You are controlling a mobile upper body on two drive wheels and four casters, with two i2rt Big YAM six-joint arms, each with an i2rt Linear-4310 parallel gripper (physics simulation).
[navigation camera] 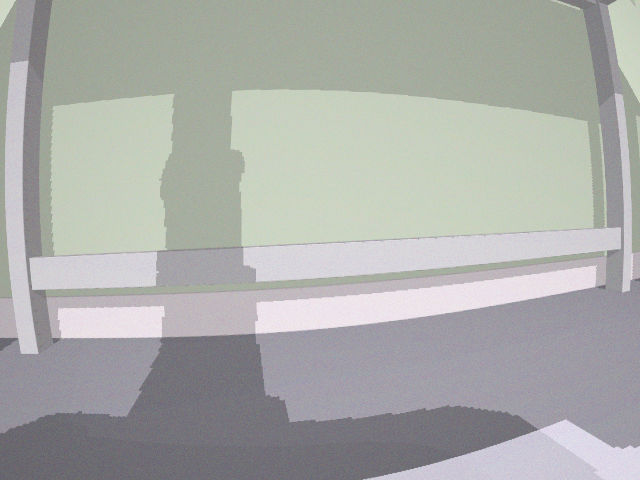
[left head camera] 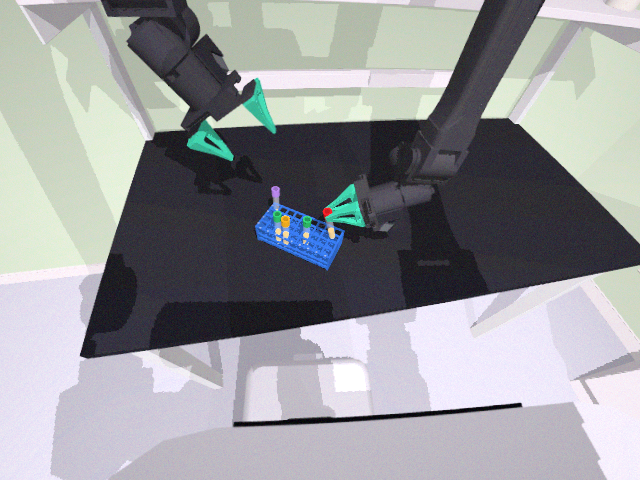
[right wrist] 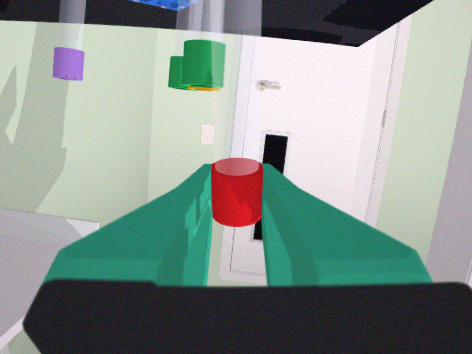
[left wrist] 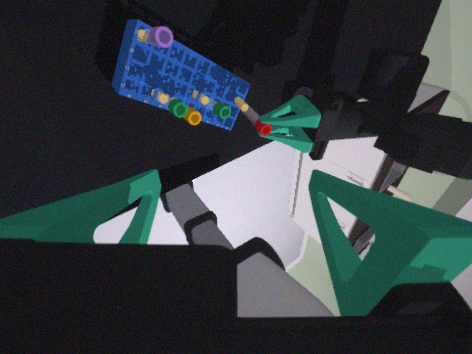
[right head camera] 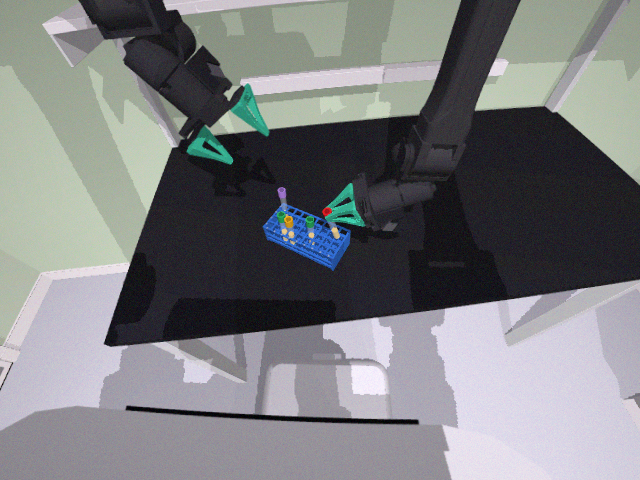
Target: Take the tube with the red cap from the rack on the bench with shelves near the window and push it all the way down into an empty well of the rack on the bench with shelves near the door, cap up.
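Frame: origin at the left arm's base, x ahead, y left, z up, level; metres.
Seen in the pictures: left gripper, between the fingertips: (left head camera: 253,145) (left wrist: 234,178) (right head camera: 249,149); right gripper, between the fingertips: (left head camera: 325,215) (right wrist: 237,178) (left wrist: 258,126) (right head camera: 325,215).
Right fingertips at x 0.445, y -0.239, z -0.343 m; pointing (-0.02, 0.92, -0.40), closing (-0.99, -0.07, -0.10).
Pixels of each thing's top centre, then the offset from my right fingertips to it. "spot": a spot on its surface instead. Level surfaces: height alone.
- red-capped tube, a spot on its surface: (right wrist: 237,197) (left wrist: 268,125) (right head camera: 332,213) (left head camera: 332,213) spot: dz +0.004, dx +0.000, dy -0.015 m
- purple-capped tube, centre of its top: (right wrist: 70,80) (left wrist: 163,38) (left head camera: 274,189) (right head camera: 280,190) dz -0.034, dx +0.109, dy +0.111 m
- orange-capped tube, centre of its top: (right wrist: 200,90) (left wrist: 194,117) (left head camera: 284,218) (right head camera: 288,218) dz -0.034, dx +0.020, dy +0.085 m
- black bench top, height of its surface: dz -0.153 m
The red-capped tube (left head camera: 327,211) (right head camera: 326,211) (left wrist: 265,130) (right wrist: 237,197) is cap up and slightly tilted. My right gripper (left head camera: 331,213) (right head camera: 331,212) (left wrist: 258,126) (right wrist: 237,178) is shut on it at the cap. The tube's lower end is at the right back corner of the blue rack (left head camera: 336,251) (right head camera: 341,253) (left wrist: 121,67); I cannot tell whether it is inside a well. My left gripper (left head camera: 253,145) (right head camera: 250,149) (left wrist: 234,178) is open and empty, above the bench behind and left of the rack.
The rack holds a purple-capped tube (left head camera: 275,191) (right head camera: 281,192) (left wrist: 161,36), two green-capped tubes (left head camera: 307,222) (right head camera: 310,222) and an orange-capped tube (left head camera: 285,221) (left wrist: 194,117). It stands on a black bench top (left head camera: 206,279). A white stool (left head camera: 305,387) is at the front edge. A door (right wrist: 325,100) shows in the right wrist view.
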